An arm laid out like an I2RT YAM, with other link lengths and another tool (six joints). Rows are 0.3 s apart.
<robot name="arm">
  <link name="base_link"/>
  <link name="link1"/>
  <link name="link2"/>
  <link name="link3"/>
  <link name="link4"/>
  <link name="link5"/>
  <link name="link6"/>
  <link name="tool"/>
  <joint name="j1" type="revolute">
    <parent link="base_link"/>
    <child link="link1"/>
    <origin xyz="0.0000 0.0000 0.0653" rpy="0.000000 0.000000 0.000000"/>
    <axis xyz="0 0 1"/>
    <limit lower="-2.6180" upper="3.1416"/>
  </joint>
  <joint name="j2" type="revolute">
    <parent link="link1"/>
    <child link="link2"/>
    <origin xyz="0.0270 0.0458 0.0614" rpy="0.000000 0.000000 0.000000"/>
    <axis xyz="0 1 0"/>
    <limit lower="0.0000" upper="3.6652"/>
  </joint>
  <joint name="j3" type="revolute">
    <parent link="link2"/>
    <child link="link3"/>
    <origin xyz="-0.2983 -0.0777 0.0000" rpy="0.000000 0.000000 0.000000"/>
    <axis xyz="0 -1 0"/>
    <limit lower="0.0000" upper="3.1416"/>
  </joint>
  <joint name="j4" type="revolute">
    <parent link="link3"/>
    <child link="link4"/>
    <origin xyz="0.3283 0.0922 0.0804" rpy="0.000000 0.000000 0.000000"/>
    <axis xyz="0 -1 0"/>
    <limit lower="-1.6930" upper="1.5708"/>
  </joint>
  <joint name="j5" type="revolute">
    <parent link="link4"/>
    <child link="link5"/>
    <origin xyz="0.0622 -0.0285 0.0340" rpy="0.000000 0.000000 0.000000"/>
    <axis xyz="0 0 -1"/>
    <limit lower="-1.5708" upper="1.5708"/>
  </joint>
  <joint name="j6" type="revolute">
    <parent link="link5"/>
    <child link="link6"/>
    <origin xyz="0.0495 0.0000 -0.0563" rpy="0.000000 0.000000 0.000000"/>
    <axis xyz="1 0 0"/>
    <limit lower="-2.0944" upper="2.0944"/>
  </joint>
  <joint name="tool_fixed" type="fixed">
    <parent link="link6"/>
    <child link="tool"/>
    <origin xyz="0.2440 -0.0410 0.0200" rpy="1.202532 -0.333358 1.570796"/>
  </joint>
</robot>
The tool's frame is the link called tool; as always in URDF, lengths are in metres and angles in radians.
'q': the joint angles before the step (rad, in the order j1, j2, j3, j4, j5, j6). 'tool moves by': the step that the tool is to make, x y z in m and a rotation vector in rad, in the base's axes. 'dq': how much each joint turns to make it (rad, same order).
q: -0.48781 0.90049 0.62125 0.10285 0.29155 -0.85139
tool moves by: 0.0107 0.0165 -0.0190 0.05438 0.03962 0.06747
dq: -0.00001 -0.00470 0.01067 -0.07977 -0.07211 0.01535
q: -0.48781 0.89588 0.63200 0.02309 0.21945 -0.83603
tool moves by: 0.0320 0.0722 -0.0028 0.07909 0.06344 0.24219
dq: 0.03048 -0.02622 0.07946 -0.19623 -0.21478 -0.01999
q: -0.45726 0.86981 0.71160 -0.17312 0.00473 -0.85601
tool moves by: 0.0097 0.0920 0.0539 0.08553 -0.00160 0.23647
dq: 0.06915 -0.03049 0.18135 -0.24403 -0.18411 0.01693
